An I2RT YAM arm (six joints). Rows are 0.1 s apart.
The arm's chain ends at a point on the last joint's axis. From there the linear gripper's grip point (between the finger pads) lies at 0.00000 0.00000 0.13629 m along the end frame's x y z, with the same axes.
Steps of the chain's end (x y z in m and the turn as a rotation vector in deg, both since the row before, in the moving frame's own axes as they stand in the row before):
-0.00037 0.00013 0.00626 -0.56 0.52 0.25
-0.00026 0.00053 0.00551 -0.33 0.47 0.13
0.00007 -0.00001 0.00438 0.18 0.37 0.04
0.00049 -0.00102 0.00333 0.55 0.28 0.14
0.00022 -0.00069 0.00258 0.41 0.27 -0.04
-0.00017 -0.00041 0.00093 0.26 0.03 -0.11
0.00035 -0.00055 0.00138 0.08 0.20 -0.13
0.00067 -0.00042 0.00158 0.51 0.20 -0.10
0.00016 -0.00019 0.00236 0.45 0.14 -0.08
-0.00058 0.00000 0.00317 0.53 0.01 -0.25
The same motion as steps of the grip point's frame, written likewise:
0.00086 0.00146 0.00625 -0.56 0.52 0.25
0.00086 0.00132 0.00550 -0.33 0.47 0.13
0.00095 -0.00044 0.00438 0.18 0.37 0.04
0.00116 -0.00233 0.00332 0.55 0.28 0.14
0.00086 -0.00167 0.00257 0.41 0.27 -0.04
-0.00010 -0.00103 0.00093 0.26 0.03 -0.11
0.00083 -0.00074 0.00138 0.08 0.20 -0.13
0.00114 -0.00163 0.00157 0.51 0.20 -0.10
0.00049 -0.00126 0.00236 0.45 0.14 -0.08
-0.00056 -0.00126 0.00316 0.53 0.01 -0.25

